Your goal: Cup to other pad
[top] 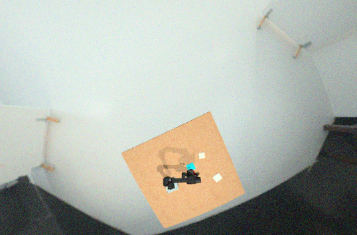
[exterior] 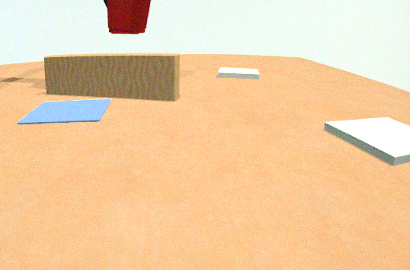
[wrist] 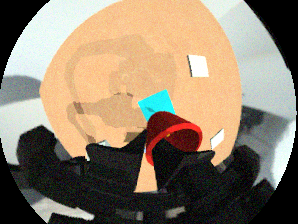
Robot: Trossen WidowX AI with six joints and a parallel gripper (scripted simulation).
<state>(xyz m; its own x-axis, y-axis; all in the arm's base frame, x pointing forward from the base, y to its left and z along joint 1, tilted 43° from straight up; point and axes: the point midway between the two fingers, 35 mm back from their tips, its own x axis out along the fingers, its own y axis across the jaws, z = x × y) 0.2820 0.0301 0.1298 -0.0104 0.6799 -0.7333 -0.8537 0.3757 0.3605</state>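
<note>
My gripper tip is 130 mm above the cyan pad, 30 mm short of it and 10 mm to the left of it. Also, from my gripper tip: brown wooden wall (100 mm below, 90 mm to the right); light blue pad (180 mm to the right, 130 mm below, 40 mm behind); red cup (30 mm ahead, 20 mm to the right).
</note>
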